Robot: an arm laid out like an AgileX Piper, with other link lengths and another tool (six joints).
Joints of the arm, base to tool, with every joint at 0 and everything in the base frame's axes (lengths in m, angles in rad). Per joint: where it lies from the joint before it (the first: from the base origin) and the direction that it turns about. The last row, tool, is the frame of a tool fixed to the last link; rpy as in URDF.
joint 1: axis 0 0 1 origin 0.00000 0.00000 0.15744
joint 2: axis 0 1 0 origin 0.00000 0.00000 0.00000
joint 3: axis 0 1 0 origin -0.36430 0.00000 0.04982
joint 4: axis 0.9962 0 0.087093 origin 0.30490 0.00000 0.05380
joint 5: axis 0 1 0 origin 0.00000 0.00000 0.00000
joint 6: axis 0.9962 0 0.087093 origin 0.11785 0.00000 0.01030
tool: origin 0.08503 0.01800 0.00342 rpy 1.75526 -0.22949 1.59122
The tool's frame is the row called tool.
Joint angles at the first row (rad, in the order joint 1, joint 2, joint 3, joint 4, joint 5, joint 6):
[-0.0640 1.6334 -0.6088 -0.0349 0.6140 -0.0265]
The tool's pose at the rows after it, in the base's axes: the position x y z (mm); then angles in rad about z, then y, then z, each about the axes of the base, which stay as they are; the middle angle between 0 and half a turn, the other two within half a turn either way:
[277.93, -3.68, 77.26, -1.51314, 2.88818, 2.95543]
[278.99, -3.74, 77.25, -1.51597, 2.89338, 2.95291]
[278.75, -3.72, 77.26, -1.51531, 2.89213, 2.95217]
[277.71, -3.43, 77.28, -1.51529, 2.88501, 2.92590]
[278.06, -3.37, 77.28, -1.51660, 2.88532, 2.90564]
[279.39, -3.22, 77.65, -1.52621, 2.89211, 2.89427]
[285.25, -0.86, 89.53, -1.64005, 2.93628, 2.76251]
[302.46, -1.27, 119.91, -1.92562, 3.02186, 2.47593]
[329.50, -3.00, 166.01, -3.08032, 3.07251, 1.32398]
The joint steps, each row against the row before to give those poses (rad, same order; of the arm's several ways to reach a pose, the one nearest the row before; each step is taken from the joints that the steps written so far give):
[0.0000 0.0159 0.0000 0.0031 -0.0144 0.0000]
[-0.0001 0.0000 0.0000 -0.0001 -0.0053 0.0000]
[0.0001 -0.0001 0.0000 0.0000 0.0014 0.0013]
[0.0000 0.0000 0.0000 0.0012 0.0075 0.0252]
[0.0000 0.0001 0.0000 0.0000 -0.0001 0.0190]
[-0.0001 -0.0013 0.0000 0.0017 -0.0058 0.0007]
[0.0000 -0.0396 -0.0021 0.0231 -0.0073 0.0024]
[0.0001 -0.0720 -0.0390 0.0059 0.0146 0.0000]
[0.0000 -0.0661 -0.0935 0.0000 0.0483 0.0011]

